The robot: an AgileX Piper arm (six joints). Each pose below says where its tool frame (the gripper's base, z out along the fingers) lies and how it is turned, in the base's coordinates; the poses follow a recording.
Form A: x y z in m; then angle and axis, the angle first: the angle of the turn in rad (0 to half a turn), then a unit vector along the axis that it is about.
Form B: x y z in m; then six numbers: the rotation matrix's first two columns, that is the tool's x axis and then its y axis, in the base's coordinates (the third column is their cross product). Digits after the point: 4 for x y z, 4 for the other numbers.
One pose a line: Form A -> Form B
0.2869 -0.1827 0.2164 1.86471 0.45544 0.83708 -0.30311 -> 0.2869 -0.1827 0.2164 -0.0222 0.2016 -0.9792 0.7818 0.6140 0.1087
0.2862 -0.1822 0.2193 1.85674 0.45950 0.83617 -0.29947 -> 0.2862 -0.1822 0.2193 -0.0114 0.2053 -0.9786 0.7799 0.6143 0.1198
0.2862 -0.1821 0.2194 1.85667 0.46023 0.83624 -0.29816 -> 0.2862 -0.1821 0.2194 -0.0105 0.2073 -0.9782 0.7794 0.6145 0.1219
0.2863 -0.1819 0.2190 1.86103 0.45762 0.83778 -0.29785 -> 0.2863 -0.1819 0.2190 -0.0168 0.2077 -0.9780 0.7785 0.6166 0.1175
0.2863 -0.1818 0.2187 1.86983 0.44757 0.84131 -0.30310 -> 0.2863 -0.1818 0.2187 -0.0353 0.1978 -0.9796 0.7771 0.6217 0.0976
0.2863 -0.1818 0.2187 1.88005 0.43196 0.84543 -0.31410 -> 0.2863 -0.1818 0.2187 -0.0610 0.1771 -0.9823 0.7755 0.6279 0.0651
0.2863 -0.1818 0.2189 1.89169 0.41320 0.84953 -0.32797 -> 0.2863 -0.1818 0.2189 -0.0908 0.1505 -0.9844 0.7730 0.6339 0.0256
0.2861 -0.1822 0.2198 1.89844 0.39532 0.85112 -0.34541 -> 0.2861 -0.1822 0.2198 -0.1152 0.1177 -0.9863 0.7718 0.6357 -0.0143
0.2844 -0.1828 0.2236 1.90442 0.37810 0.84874 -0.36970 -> 0.2844 -0.1828 0.2236 -0.1377 0.0767 -0.9875 0.7753 0.6288 -0.0593
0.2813 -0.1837 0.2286 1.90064 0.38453 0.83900 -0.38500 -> 0.2813 -0.1837 0.2286 -0.1281 0.0629 -0.9898 0.7914 0.6080 -0.0638
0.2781 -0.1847 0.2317 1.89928 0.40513 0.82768 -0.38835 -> 0.2781 -0.1847 0.2317 -0.1055 0.0759 -0.9915 0.8111 0.5834 -0.0417
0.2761 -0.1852 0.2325 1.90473 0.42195 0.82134 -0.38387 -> 0.2761 -0.1852 0.2325 -0.0914 0.0975 -0.9910 0.8228 0.5679 -0.0200
